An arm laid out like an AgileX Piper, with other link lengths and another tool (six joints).
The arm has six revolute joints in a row. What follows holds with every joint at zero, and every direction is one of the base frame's. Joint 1 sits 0.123 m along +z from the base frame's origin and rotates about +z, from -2.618 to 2.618 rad. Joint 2 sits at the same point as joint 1 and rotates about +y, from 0 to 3.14 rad. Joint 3 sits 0.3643 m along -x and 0.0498 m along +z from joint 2 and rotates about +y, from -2.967 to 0 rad. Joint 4 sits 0.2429 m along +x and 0.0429 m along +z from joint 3 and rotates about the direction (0.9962, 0, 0.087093), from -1.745 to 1.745 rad. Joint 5 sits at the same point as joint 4 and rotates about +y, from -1.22 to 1.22 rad. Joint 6 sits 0.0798 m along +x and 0.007 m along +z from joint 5 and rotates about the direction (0.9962, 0, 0.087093), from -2.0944 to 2.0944 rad. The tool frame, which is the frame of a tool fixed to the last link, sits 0.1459 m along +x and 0.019 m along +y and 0.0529 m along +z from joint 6; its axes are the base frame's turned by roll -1.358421, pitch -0.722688 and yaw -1.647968 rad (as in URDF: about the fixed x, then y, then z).
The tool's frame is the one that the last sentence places.
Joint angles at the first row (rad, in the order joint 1, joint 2, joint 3, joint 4, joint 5, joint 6):
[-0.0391 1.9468 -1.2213 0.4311 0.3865 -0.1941]
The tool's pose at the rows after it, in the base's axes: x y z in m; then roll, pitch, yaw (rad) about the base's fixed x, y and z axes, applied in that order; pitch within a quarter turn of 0, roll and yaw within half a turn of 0:
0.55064, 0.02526, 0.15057, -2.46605, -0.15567, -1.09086
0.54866, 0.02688, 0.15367, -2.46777, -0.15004, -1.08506
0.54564, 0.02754, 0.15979, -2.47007, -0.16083, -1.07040
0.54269, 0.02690, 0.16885, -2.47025, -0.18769, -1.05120
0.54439, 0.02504, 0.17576, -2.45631, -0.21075, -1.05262
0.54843, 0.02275, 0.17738, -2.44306, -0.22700, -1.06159
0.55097, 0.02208, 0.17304, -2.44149, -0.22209, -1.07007
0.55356, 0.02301, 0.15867, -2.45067, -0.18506, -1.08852
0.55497, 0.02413, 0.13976, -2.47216, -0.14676, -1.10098
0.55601, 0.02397, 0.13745, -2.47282, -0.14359, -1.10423
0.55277, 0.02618, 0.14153, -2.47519, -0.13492, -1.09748
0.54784, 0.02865, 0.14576, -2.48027, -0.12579, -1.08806
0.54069, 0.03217, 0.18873, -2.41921, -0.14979, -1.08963
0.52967, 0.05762, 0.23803, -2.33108, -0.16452, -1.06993
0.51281, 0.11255, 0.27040, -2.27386, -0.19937, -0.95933
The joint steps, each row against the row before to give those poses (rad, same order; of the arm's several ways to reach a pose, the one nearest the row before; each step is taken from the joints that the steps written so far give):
[0.0000 -0.0029 -0.0009 0.0000 0.0039 0.0000]
[0.0000 -0.0075 -0.0032 0.0000 0.0164 0.0000]
[0.0000 -0.0152 -0.0008 -0.0168 0.0137 0.0001]
[0.0000 -0.0208 0.0000 -0.0298 0.0075 0.0000]
[0.0000 -0.0096 0.0000 -0.0110 -0.0153 -0.0001]
[0.0000 0.0034 0.0000 -0.0026 -0.0246 0.0000]
[0.0000 0.0114 0.0000 0.0087 -0.0110 0.0000]
[0.0000 0.0291 0.0000 0.0341 -0.0027 0.0001]
[0.0000 0.0355 0.0000 0.0279 0.0019 -0.0001]
[0.0000 0.0060 -0.0012 0.0042 -0.0028 -0.0002]
[0.0000 -0.0115 -0.0010 0.0012 0.0209 0.0000]
[0.0000 -0.0149 0.0023 -0.0009 0.0237 -0.0001]
[0.0017 -0.0840 0.0000 0.0048 0.0218 0.0001]
[0.0416 -0.0921 -0.0001 0.0348 0.0111 -0.0057]
[0.0996 -0.0597 0.0001 0.0267 0.0030 -0.0431]

